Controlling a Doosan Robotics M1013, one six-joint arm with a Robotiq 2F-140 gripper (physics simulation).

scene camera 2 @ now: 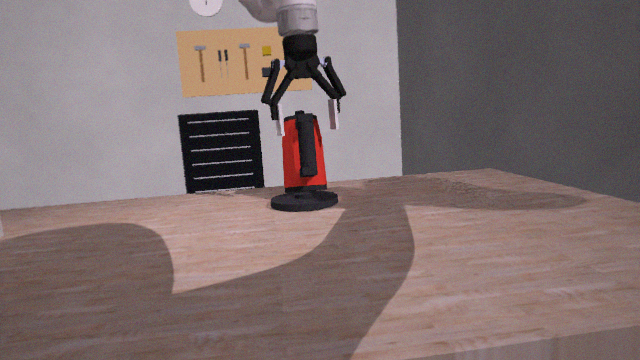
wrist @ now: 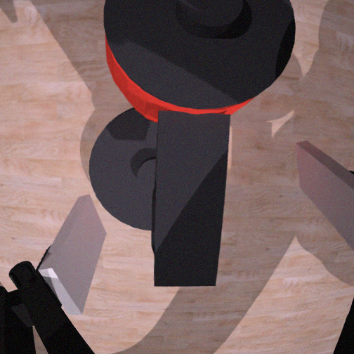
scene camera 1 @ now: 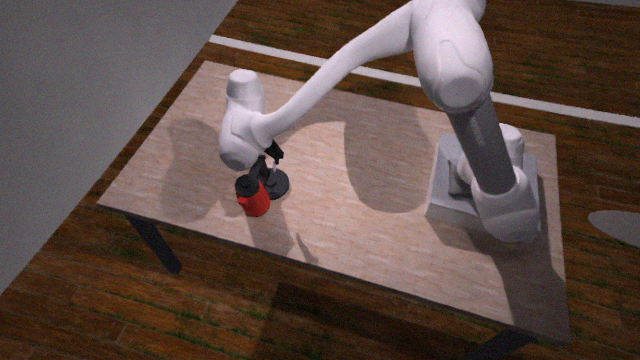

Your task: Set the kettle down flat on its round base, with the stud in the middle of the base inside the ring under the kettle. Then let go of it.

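The red kettle [scene camera 1: 256,201] [scene camera 2: 291,155] [wrist: 132,95], with a black lid and handle, leans away from its handle side. In scene camera 1 it is off to one side of the round black base [scene camera 1: 282,186] [scene camera 2: 280,202] [wrist: 115,192], near or over its rim; its contact with the base is hidden. The stud [wrist: 139,161] shows beside the handle in the wrist view, off the kettle's middle. My gripper [scene camera 1: 267,168] [scene camera 2: 307,131] [wrist: 197,190] is open and empty. Its fingertips stand wide apart on both sides of the handle, touching nothing.
The base is on the wooden table [scene camera 1: 320,225] [scene camera 2: 200,320], near its long front edge in scene camera 1. The arm's grey mount [scene camera 1: 450,212] is at the right of the table. A black drawer cabinet [scene camera 2: 222,155] and a tool board [scene camera 2: 190,75] are in the background.
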